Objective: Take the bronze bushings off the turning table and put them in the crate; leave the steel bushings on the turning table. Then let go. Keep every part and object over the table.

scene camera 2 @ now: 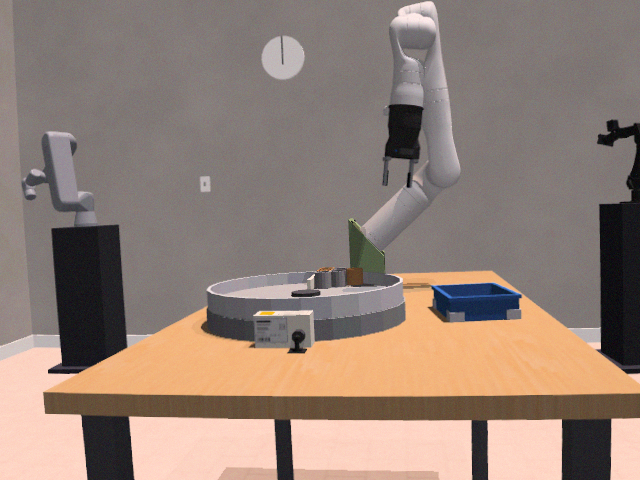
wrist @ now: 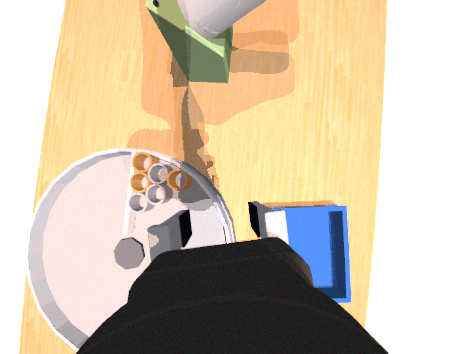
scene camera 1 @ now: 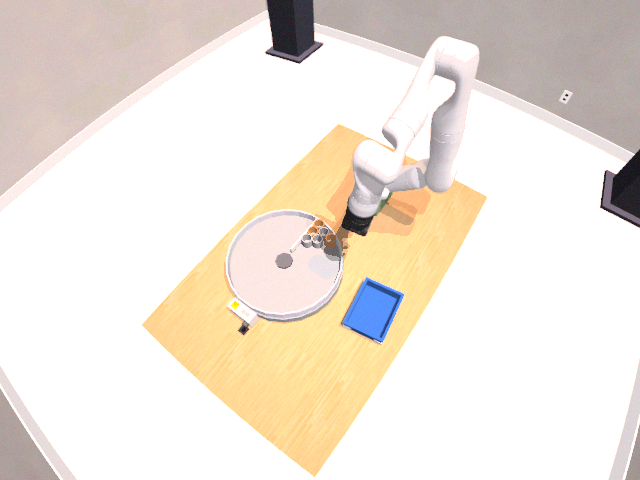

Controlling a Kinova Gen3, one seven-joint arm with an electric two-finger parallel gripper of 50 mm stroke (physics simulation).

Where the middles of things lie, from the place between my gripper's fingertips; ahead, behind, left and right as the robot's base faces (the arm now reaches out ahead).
Labels:
The blue crate (scene camera 2: 477,301) lies 10 cm ahead of my hand, 15 cm to the left of it and 26 cm below it.

